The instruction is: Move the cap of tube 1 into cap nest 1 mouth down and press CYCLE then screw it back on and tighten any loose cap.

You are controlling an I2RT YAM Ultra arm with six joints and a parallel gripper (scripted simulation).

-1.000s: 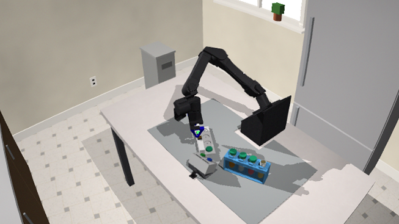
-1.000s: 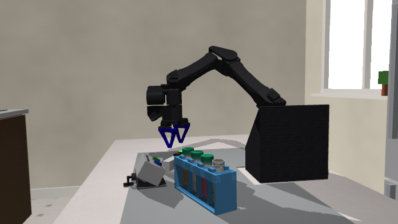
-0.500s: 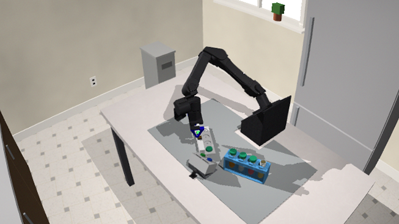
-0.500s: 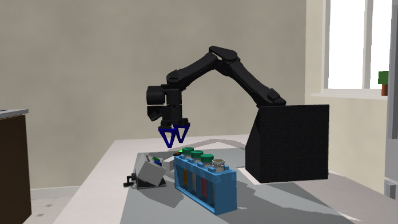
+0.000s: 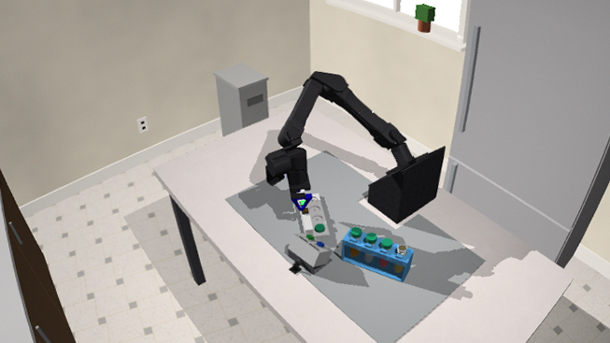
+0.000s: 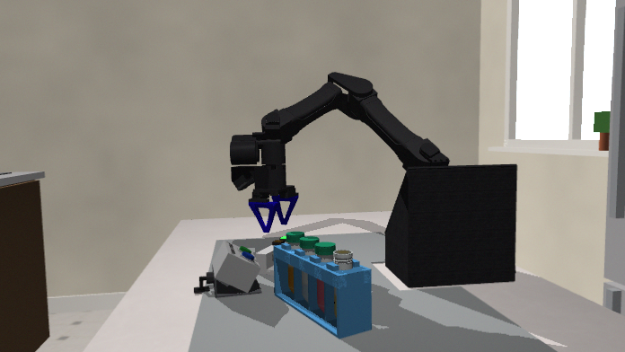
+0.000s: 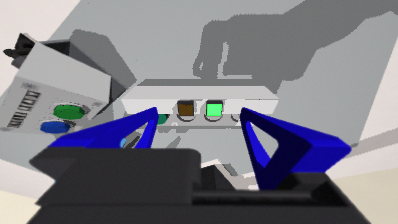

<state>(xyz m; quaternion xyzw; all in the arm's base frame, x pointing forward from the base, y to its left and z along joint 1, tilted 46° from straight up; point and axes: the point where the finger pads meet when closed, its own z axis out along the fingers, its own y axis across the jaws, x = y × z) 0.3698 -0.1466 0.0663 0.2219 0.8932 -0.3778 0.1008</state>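
The green cap lies 90 mm to the left of my hand, 80 mm below it and 10 mm behind it. Round my hand: blue key: 200 mm to the left, 60 mm ahead, 20 mm below; green key: 150 mm to the left, 70 mm ahead, 20 mm below; grey key box: 170 mm to the left, 80 mm ahead, 30 mm below.
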